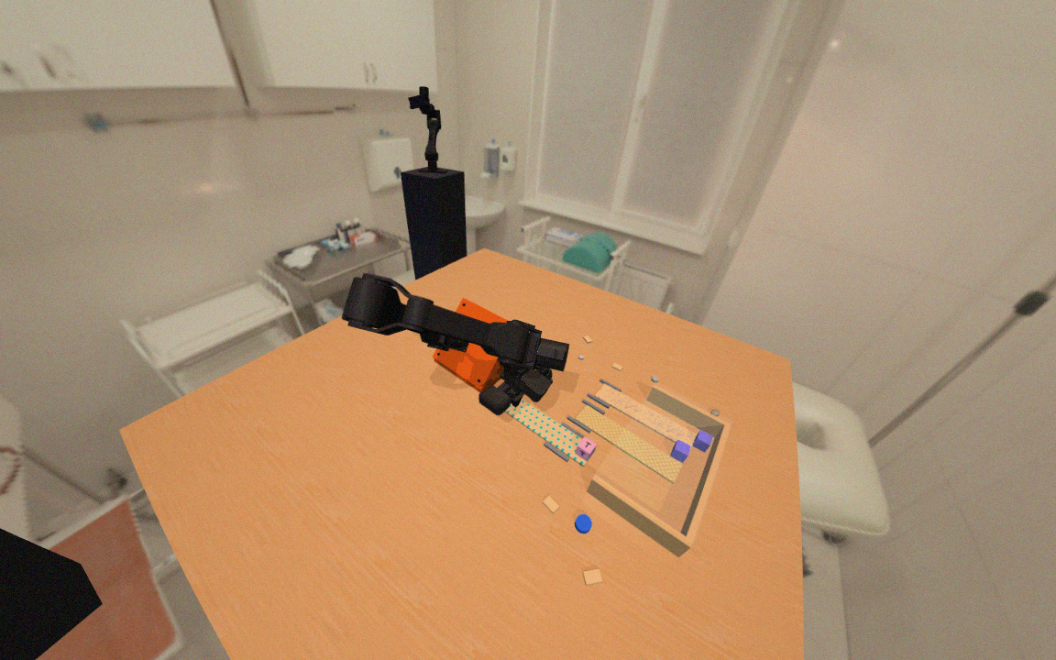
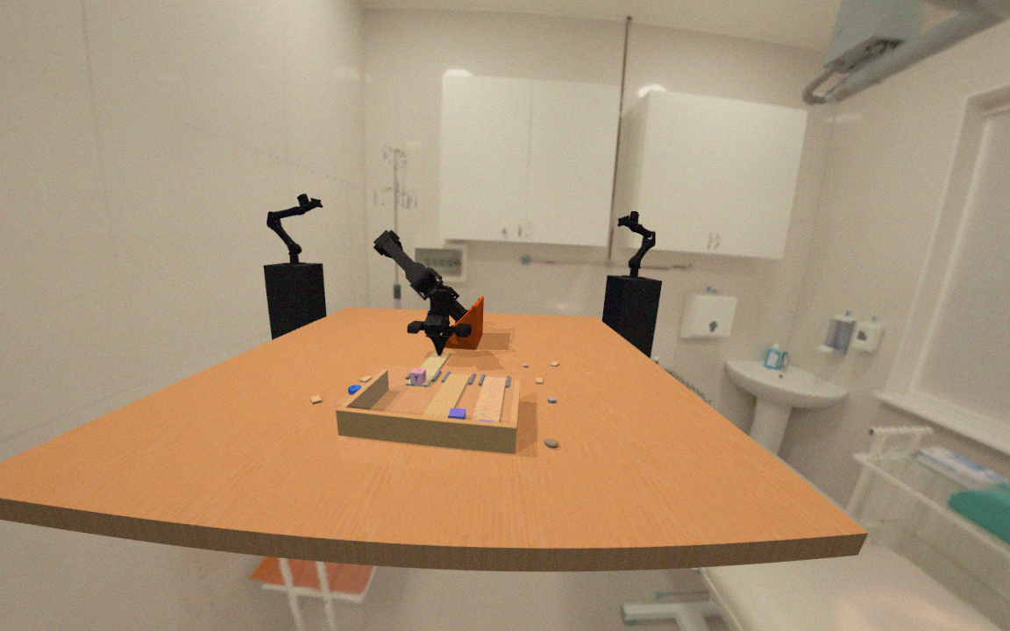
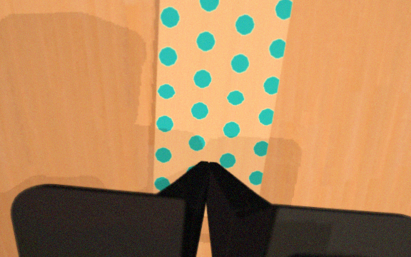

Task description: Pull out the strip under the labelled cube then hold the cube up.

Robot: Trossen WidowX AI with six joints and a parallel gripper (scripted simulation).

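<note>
The labelled cube lies 190 mm ahead of my gripper tip, 40 mm to the right of it and 20 mm above it. Also, from my gripper tip: tan tile: 170 mm ahead, 170 mm to the right; blue disc: 240 mm ahead, 180 mm to the right.
</note>
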